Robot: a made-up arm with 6 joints.
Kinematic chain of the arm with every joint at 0, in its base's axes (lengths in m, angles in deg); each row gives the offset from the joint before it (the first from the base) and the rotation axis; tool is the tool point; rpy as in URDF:
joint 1: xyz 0 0 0.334 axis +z
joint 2: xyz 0 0 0 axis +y
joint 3: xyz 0.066 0 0.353 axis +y
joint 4: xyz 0.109 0 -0.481 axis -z
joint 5: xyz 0 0 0 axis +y
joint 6: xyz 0.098 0 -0.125 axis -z
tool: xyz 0 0 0 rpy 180 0 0
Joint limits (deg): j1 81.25..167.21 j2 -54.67..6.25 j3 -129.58..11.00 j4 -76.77..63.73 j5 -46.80..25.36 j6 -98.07..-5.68
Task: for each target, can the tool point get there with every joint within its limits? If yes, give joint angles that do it. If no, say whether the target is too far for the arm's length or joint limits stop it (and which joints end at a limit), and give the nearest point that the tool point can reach.
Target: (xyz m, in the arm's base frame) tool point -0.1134 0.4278 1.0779
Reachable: yes | joints 99.47 -11.44 -93.83 -16.00 -33.33 -17.12
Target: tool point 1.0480 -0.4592 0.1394
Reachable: no: too far | nearest point 0.1573 0.1005 0.1388 | short by 1.052 m
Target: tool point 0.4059 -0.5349 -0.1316
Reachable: no: joint limits stop it (at a limit: joint 1, joint 2, joint 3, joint 4) | nearest point -0.0632 -0.0733 0.0536 | short by 0.684 m
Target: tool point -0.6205 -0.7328 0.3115
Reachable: no: joint limits stop it (at a limit: joint 1, joint 4, joint 5) | nearest point -0.4660 -0.0521 0.3115 | short by 0.698 m
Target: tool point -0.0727 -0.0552 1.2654
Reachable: yes | joints 140.01 -31.54 -116.32 -47.28 -11.60 -21.70
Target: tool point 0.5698 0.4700 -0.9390
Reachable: no: too far | nearest point 0.1020 0.2622 0.0610 | short by 1.123 m
